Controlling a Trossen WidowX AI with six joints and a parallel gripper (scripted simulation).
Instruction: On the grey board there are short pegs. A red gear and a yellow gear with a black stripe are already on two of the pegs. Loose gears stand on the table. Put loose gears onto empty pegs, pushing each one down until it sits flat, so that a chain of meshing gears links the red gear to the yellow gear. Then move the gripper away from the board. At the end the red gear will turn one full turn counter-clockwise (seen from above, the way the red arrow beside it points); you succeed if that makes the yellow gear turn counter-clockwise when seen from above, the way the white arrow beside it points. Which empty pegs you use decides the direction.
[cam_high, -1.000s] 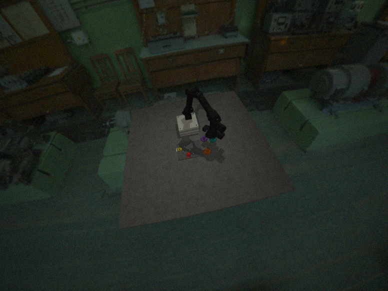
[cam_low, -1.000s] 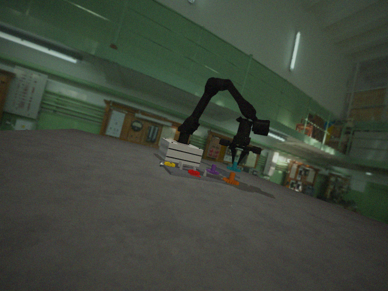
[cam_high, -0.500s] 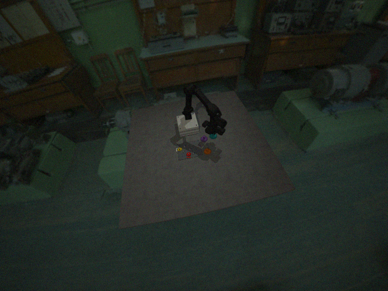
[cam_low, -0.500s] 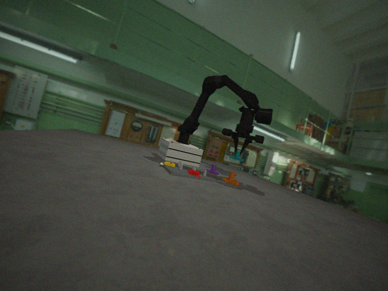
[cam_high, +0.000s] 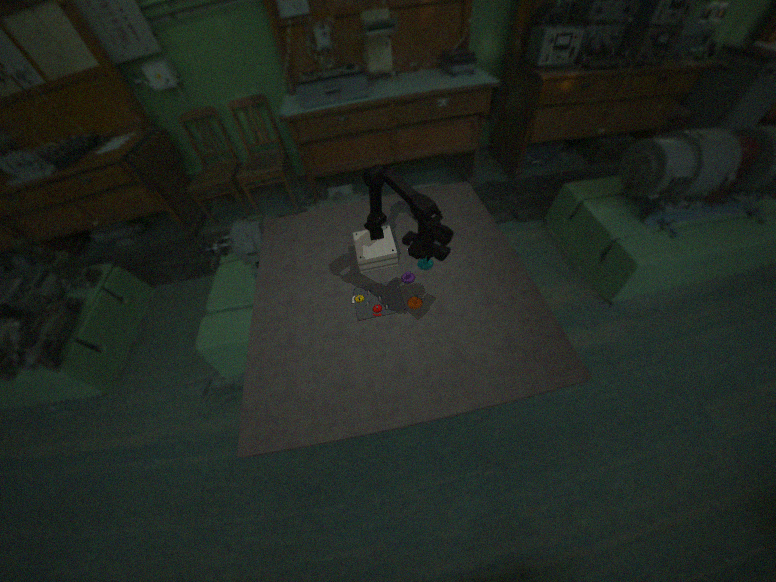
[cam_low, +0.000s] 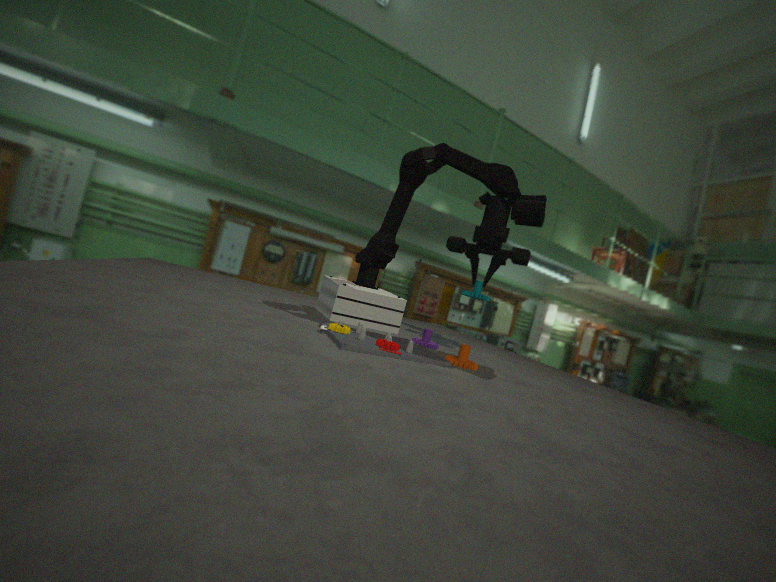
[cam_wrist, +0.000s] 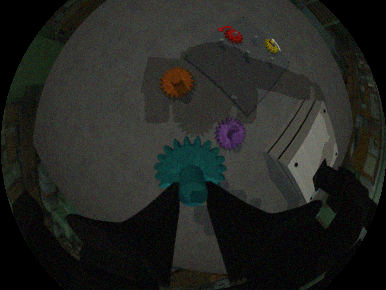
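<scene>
Right now the yellow gear is 30 mm ahead of my gripper tip, 300 mm to the right of it and 150 mm below it. From my gripper tip the other things lie so: purple gear: 50 mm behind, 70 mm to the right, 150 mm below; then orange gear: 90 mm ahead, 60 mm to the right, 150 mm below; then teal gear: 10 mm below.
</scene>
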